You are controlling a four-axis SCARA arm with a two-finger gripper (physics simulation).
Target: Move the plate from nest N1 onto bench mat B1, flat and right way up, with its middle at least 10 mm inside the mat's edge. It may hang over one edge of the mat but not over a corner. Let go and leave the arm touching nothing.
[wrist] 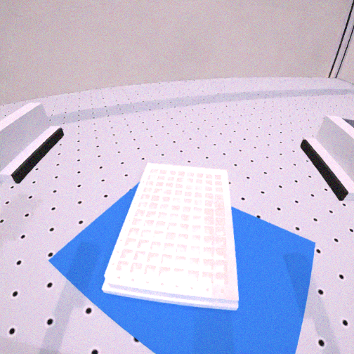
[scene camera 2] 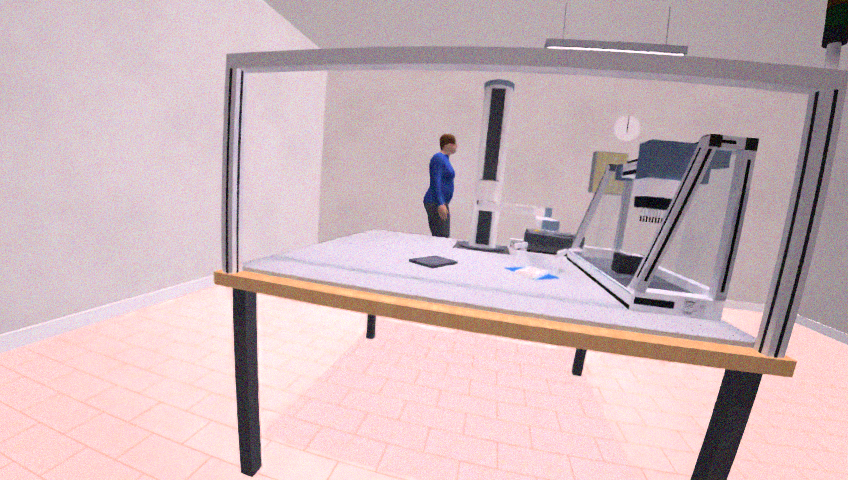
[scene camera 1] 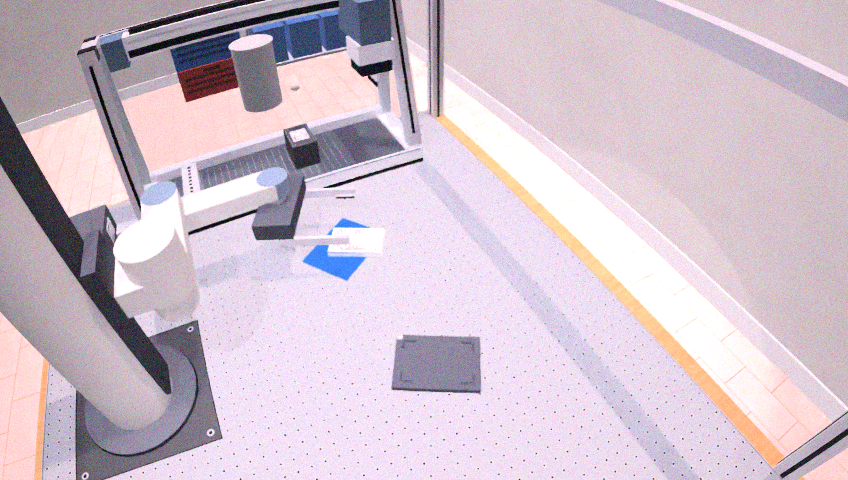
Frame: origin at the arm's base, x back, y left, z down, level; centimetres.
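Where they show: gripper, fingertip midpoint: (scene camera 2: 535, 250) (scene camera 1: 352, 213); arm's base, origin of the base link: (scene camera 2: 481, 249) (scene camera 1: 143, 400).
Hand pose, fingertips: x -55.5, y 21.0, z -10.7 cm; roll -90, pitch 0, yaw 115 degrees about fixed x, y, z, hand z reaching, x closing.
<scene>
Each offset is from my fingertips to the top centre of the thing. "*": to the spot under its first point. Level surfaces: height alone.
The white plate @[dx +0.0, dy -0.2, dz +7.8 cm] (scene camera 1: 367, 240) (scene camera 2: 531, 272) (wrist: 175, 230) lies flat, wells up, on the blue bench mat @[dz +9.2 cm] (scene camera 1: 346, 267) (scene camera 2: 548, 277) (wrist: 270, 280), turned relative to it. Its far end reaches past two mat edges in the wrist view. The mat corner between them is hidden by the plate; its exact place cannot be told. My gripper (scene camera 1: 351, 216) (wrist: 181, 120) is wide open and empty, raised above the plate, with the fingers apart from both plate sides. The dark grey nest @[dx -1.7, dy -38.0, dz +7.9 cm] (scene camera 1: 436, 364) (scene camera 2: 433, 261) holds no plate; no label is readable.
A framed machine (scene camera 1: 368, 169) (scene camera 2: 699, 237) with a dark block @[* dx +3.2, dy +30.6, dz -2.5 cm] (scene camera 1: 302, 145) on its deck stands beyond the mat in scene camera 1. A grey cylinder (scene camera 1: 255, 74) shows in that view. The arm's column (scene camera 2: 493, 160) stands on the table, and guard posts @[* dx -46.1, dy +47.5, dz -10.8 cm] (scene camera 1: 436, 59) rise at its edge.
</scene>
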